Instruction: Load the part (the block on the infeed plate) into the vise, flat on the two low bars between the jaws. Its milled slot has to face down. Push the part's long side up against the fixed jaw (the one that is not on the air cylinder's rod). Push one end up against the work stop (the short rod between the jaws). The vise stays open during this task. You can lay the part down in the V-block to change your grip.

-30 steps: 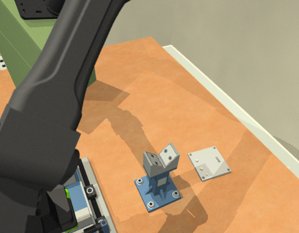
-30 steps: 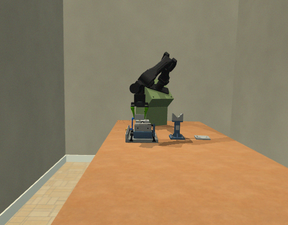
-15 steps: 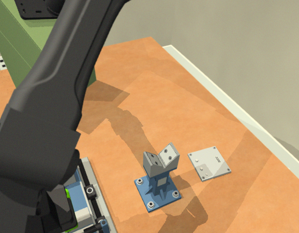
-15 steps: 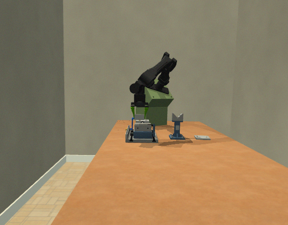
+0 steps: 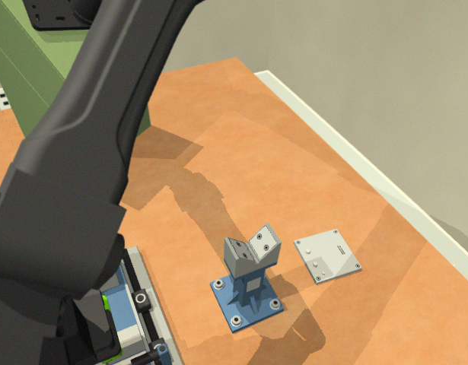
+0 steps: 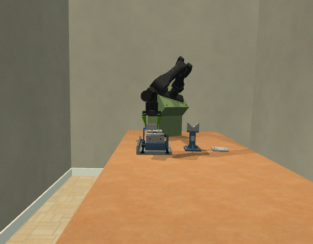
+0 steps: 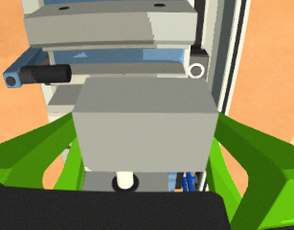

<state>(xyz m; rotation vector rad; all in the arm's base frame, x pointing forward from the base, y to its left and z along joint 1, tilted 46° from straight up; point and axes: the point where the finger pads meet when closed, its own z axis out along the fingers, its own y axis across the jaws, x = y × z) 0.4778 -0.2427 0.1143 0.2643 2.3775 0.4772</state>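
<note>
My gripper is now right at the grey part. Round my hand: fixed jaw 4 cm ahead, 2 cm to the left, 6 cm below; then moving jaw 3 cm behind, 2 cm to the left, 6 cm below; then work stop 1 cm ahead, 7 cm to the left, 5 cm below.
</note>
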